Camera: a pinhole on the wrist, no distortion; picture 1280 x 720 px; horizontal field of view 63.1 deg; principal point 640.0 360.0 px. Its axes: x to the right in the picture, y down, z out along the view. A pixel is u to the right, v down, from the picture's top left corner.
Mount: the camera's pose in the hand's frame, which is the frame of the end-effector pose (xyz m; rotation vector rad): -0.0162 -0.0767 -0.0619 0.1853 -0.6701 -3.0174
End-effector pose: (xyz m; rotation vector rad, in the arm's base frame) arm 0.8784 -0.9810 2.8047 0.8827 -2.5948 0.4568
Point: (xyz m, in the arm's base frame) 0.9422 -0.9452 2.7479
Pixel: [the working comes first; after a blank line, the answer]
In the camera's frame: 0.0594 -0.0331 0.1146

1180.7 59.3
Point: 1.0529 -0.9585 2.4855
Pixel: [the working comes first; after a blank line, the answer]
In the camera's frame: 0.2260 0.0819 0.3153

outside the picture
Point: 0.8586 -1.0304 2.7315
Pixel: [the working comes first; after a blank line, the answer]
In the camera's frame: -0.0452 0.0053 0.1604

346.4 394.5
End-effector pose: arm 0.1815 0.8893 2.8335 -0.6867 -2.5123 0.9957
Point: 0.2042 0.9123 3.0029
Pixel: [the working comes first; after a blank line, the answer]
In the camera's frame: -0.0240 -0.0129 -0.0840

behind the camera
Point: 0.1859 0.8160 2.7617
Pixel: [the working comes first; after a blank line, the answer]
In the camera's frame: 0.0162 -0.0121 0.1732

737.3 287.1
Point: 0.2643 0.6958 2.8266
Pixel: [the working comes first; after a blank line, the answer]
In the camera's frame: 0.1457 0.0671 0.1312

outside the picture
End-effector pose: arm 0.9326 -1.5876 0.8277 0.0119 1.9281 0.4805
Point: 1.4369 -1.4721 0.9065
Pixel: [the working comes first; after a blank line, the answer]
In the camera's frame: 0.1662 0.1254 0.5416

959.8 601.4
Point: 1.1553 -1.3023 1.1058
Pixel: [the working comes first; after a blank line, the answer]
In the camera's frame: 0.1977 -0.2410 0.4294

outside the picture
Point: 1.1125 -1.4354 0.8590
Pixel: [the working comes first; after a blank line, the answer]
In the camera's frame: 0.0079 -0.0608 0.3200

665.7 161.9
